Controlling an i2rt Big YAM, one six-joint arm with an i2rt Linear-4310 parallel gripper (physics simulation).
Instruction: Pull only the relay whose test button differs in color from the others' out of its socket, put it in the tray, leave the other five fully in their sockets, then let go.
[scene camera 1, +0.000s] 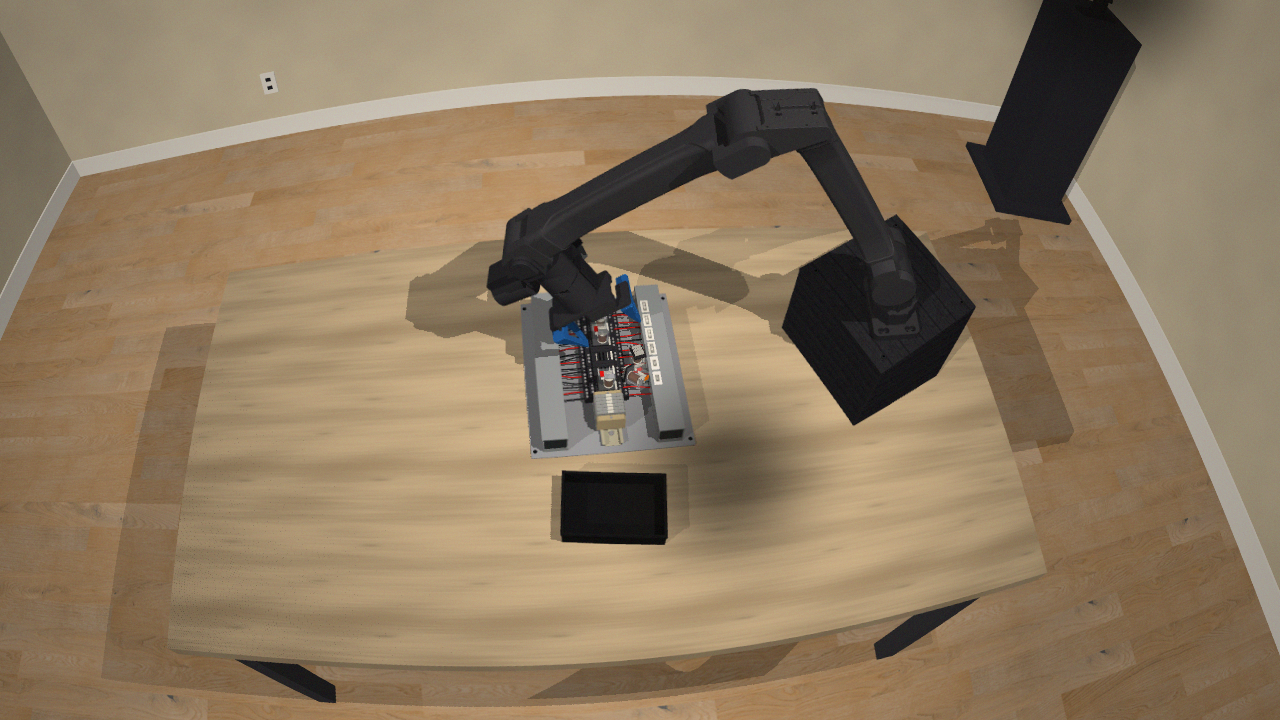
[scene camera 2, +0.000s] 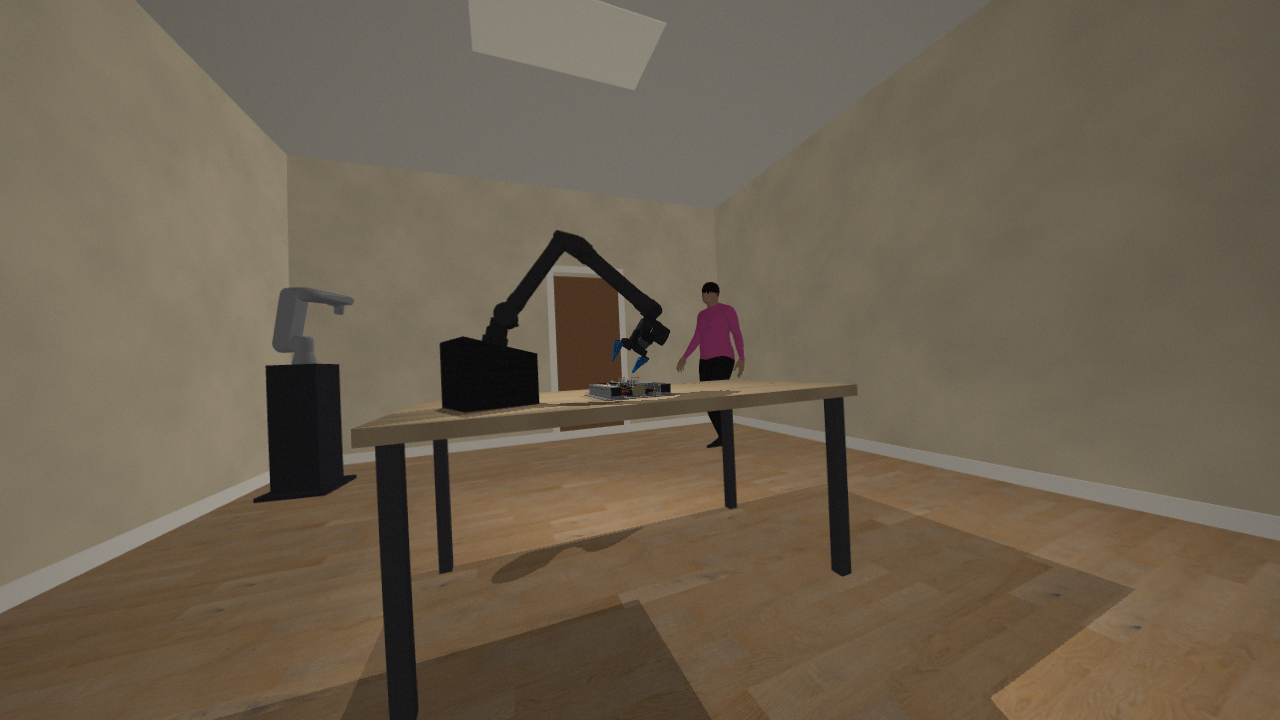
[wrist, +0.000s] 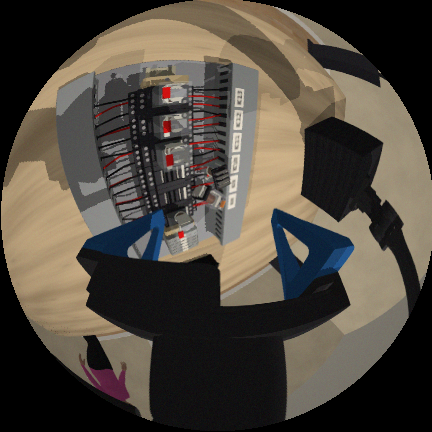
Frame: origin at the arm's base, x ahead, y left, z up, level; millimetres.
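Where they show: gripper, fingertip midpoint: (scene camera 1: 613, 331) (scene camera 2: 622, 366) (wrist: 217, 214); arm's base, link origin: (scene camera 1: 890, 309) (scene camera 2: 493, 350) (wrist: 359, 191).
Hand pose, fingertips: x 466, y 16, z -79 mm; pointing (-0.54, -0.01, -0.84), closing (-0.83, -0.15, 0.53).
Observation:
Things, the pixels of their centre, and the offset from my fingertips. "spot": a spot on its surface instead. Level surfaces: height alone.
- relay panel, surface spot: (scene camera 1: 577, 449) spot: 52 mm ahead, 158 mm left, 108 mm down
- K13, body centre: (wrist: 168, 94) (scene camera 2: 636, 383) 29 mm ahead, 97 mm right, 63 mm down
- K12, body centre: (wrist: 169, 123) (scene camera 1: 598, 322) 25 mm ahead, 67 mm right, 63 mm down
- K11, body centre: (wrist: 171, 152) (scene camera 1: 600, 336) 20 mm ahead, 38 mm right, 63 mm down
- fourth red-button relay, body centre: (wrist: 180, 221) (scene camera 1: 606, 380) 8 mm ahead, 52 mm left, 63 mm down
- relay with an orange button, body centre: (wrist: 208, 196) (scene camera 1: 635, 376) 40 mm back, 32 mm left, 77 mm down
- loose relay, body centre: (wrist: 215, 173) (scene camera 1: 638, 357) 44 mm back, 3 mm right, 74 mm down
- black tray, surface spot: (scene camera 1: 614, 539) spot: 9 mm back, 326 mm left, 90 mm down
- table, surface height: 111 mm down
My gripper (scene camera 1: 611, 329) (scene camera 2: 625, 365) (wrist: 217, 214) is open and empty, its blue fingers apart above the relay panel (scene camera 1: 577, 449). In the wrist view three relays with red buttons, by K13 (wrist: 174, 93), K12 (wrist: 173, 125) and K11 (wrist: 175, 156), sit in the socket row. A fourth red-button relay (wrist: 182, 231) sits at the near end. Two sockets between them (wrist: 172, 183) show bare slots. A relay with an orange button (wrist: 215, 198) lies tipped on the wires beside the row. Another loose relay (wrist: 220, 176) lies by it, slotted dark underside showing; its button is hidden. The black tray (scene camera 1: 614, 539) looks empty.
Grey wire ducts (scene camera 1: 669, 394) (wrist: 242, 150) run along both sides of the sockets. The black base block (scene camera 1: 859, 358) (wrist: 340, 165) stands right of the panel. A person in pink (scene camera 2: 717, 331) (wrist: 107, 382) stands beyond the table (scene camera 1: 358, 582).

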